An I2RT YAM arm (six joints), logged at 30 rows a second.
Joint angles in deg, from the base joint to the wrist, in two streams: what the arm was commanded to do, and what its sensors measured. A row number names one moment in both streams.
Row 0, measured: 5.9 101.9 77.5 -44.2 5.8 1.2
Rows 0 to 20, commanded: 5.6 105.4 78.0 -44.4 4.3 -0.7; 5.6 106.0 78.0 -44.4 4.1 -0.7; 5.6 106.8 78.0 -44.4 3.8 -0.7; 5.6 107.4 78.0 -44.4 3.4 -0.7; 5.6 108.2 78.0 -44.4 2.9 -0.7; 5.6 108.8 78.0 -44.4 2.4 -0.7; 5.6 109.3 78.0 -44.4 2.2 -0.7; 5.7 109.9 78.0 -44.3 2.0 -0.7; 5.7 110.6 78.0 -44.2 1.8 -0.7; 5.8 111.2 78.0 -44.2 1.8 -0.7; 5.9 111.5 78.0 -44.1 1.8 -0.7; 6.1 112.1 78.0 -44.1 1.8 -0.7; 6.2 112.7 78.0 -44.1 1.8 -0.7; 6.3 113.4 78.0 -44.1 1.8 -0.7; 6.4 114.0 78.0 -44.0 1.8 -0.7; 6.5 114.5 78.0 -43.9 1.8 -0.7; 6.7 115.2 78.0 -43.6 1.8 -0.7; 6.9 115.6 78.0 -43.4 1.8 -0.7; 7.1 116.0 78.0 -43.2 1.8 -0.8; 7.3 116.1 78.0 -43.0 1.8 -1.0; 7.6 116.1 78.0 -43.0 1.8 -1.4
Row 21, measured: 6.3 114.8 77.5 -43.4 2.8 -0.4
